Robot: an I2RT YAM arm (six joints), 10 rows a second.
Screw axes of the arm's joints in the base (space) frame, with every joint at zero. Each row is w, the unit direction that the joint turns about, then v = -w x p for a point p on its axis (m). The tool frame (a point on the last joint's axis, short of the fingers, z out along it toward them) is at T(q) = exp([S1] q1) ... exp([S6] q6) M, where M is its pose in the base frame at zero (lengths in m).
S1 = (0, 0, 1, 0, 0, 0)
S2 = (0, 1, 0, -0.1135, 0, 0.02)
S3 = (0, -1, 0, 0.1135, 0, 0.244)
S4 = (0, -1, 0, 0.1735, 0, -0.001)
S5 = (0, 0, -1, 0, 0.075, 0)
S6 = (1, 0, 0, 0, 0.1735, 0)
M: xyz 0.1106 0 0.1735 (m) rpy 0 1.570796 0 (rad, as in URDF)
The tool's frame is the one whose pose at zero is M.
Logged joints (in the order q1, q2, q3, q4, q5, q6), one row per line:
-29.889, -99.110, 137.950, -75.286, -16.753, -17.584
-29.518, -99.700, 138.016, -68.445, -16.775, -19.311
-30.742, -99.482, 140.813, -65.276, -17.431, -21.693
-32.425, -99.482, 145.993, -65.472, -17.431, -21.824
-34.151, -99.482, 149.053, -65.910, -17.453, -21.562
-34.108, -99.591, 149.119, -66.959, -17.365, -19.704
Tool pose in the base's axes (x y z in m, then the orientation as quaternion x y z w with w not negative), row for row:
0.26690, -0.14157, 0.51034, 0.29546, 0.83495, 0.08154, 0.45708
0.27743, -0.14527, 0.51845, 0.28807, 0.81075, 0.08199, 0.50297
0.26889, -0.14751, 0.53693, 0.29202, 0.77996, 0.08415, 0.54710
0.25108, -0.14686, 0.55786, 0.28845, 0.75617, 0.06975, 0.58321
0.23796, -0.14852, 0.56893, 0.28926, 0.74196, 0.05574, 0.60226
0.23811, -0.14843, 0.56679, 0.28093, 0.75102, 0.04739, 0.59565
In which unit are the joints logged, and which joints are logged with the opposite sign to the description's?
The joints are logged in degrees. Opposite sign: q2, q6.
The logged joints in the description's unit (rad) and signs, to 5 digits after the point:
-0.52166, 1.72980, 2.40768, -1.31399, -0.29240, 0.30690
-0.51519, 1.74009, 2.40883, -1.19459, -0.29278, 0.33704
-0.53655, 1.73629, 2.45765, -1.13928, -0.30423, 0.37861
-0.56592, 1.73629, 2.54806, -1.14270, -0.30423, 0.38090
-0.59605, 1.73629, 2.60147, -1.15035, -0.30461, 0.37633
-0.59530, 1.73819, 2.60262, -1.16866, -0.30308, 0.34390

